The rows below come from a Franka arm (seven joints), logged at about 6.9 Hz.
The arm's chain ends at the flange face. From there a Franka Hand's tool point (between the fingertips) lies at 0.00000 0.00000 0.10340 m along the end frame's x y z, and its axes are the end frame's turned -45 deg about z.
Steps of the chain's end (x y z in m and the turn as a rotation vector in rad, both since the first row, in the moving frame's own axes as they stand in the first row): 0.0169, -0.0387, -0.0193, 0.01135, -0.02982, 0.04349; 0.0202, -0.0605, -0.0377, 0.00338, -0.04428, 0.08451; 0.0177, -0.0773, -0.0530, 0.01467, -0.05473, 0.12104; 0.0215, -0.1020, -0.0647, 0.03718, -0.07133, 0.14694; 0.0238, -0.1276, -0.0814, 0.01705, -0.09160, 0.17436; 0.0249, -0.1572, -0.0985, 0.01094, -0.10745, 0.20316; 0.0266, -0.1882, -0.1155, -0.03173, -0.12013, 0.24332
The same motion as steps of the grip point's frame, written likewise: 0.0380, -0.0185, -0.0194, 0.02911, -0.01306, 0.04349; 0.0542, -0.0321, -0.0378, 0.03370, -0.02892, 0.08451; 0.0646, -0.0474, -0.0532, 0.04907, -0.02833, 0.12104; 0.0854, -0.0650, -0.0650, 0.07673, -0.02415, 0.14694; 0.1023, -0.0818, -0.0818, 0.07683, -0.05271, 0.17436; 0.1226, -0.1028, -0.0991, 0.08371, -0.06824, 0.20316; 0.1417, -0.1220, -0.1163, 0.06251, -0.10738, 0.24332
